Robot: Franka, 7 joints.
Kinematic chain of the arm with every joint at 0, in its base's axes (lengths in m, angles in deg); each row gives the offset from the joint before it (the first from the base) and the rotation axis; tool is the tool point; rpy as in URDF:
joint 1: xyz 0 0 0.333 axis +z
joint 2: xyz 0 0 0 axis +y
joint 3: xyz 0 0 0.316 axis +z
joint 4: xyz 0.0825 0 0 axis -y
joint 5: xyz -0.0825 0 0.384 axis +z
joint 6: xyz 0 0 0 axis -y
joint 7: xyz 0.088 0 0 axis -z
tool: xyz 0 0 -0.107 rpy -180 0 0
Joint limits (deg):
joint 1: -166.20..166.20
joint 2: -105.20..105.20
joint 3: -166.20..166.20
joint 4: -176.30..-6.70
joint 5: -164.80..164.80
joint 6: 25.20..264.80
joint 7: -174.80..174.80
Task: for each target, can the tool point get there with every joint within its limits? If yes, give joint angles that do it. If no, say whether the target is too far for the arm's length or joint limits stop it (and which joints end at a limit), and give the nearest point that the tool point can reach.
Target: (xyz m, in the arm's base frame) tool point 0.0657 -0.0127 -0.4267
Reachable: no: joint limits stop it (at a limit: joint 2) | nearest point 0.1005 -0.0194 -0.3290 | short by 0.104 m
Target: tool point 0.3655 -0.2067 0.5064
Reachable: yes | joints -67.46 -34.10 25.64 -147.93 116.44 104.98 131.32
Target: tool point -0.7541 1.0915 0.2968
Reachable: no: too far | nearest point -0.4875 0.7056 0.3096 | short by 0.469 m
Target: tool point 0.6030 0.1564 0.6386
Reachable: yes | joints 119.47 -9.27 -101.83 -98.68 117.63 132.81 -125.31
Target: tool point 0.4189 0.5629 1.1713
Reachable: no: too far | nearest point 0.3287 0.4417 0.9909 | short by 0.235 m
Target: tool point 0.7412 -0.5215 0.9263
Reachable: no: too far | nearest point 0.5870 -0.4130 0.8029 | short by 0.225 m
